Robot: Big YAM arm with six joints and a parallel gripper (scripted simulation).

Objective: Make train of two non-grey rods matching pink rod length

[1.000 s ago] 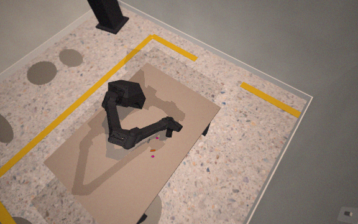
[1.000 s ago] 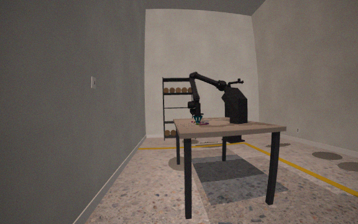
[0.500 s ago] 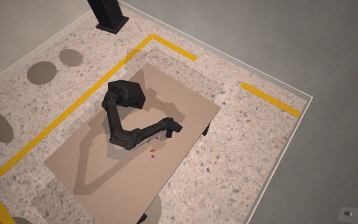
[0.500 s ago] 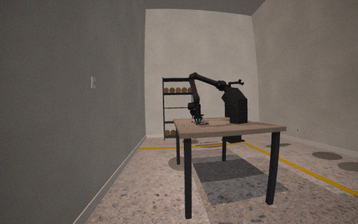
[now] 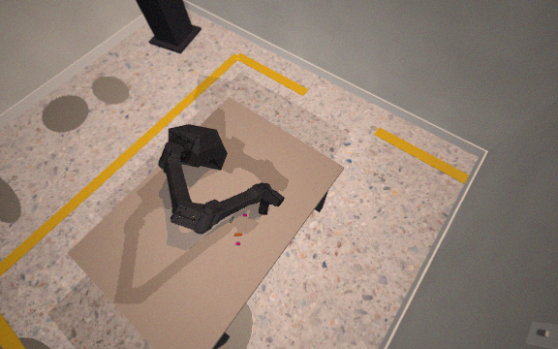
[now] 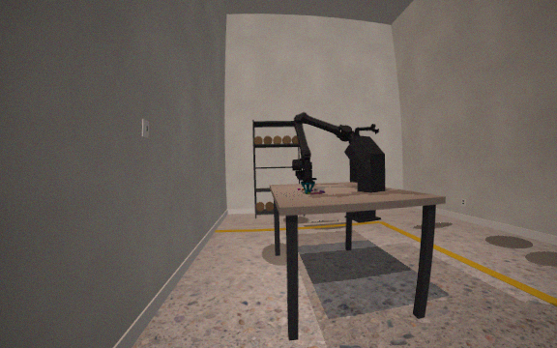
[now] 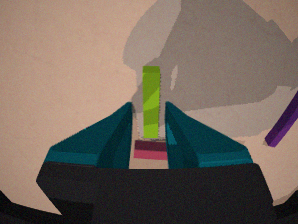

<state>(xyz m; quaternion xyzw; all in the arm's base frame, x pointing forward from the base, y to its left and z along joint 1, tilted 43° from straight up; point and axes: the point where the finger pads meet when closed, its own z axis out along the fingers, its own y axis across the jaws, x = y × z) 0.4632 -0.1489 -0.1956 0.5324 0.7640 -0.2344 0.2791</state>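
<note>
The lime rod is 1 cm to the right of my hand and 1 cm below it. Round my hand: purple rod (12 cm behind, 3 cm to the right, 1 cm below); then grey rod (18 cm to the right, 14 cm behind, 1 cm below); then pink rod (4 cm behind, 3 cm to the left, 1 cm below).
</note>
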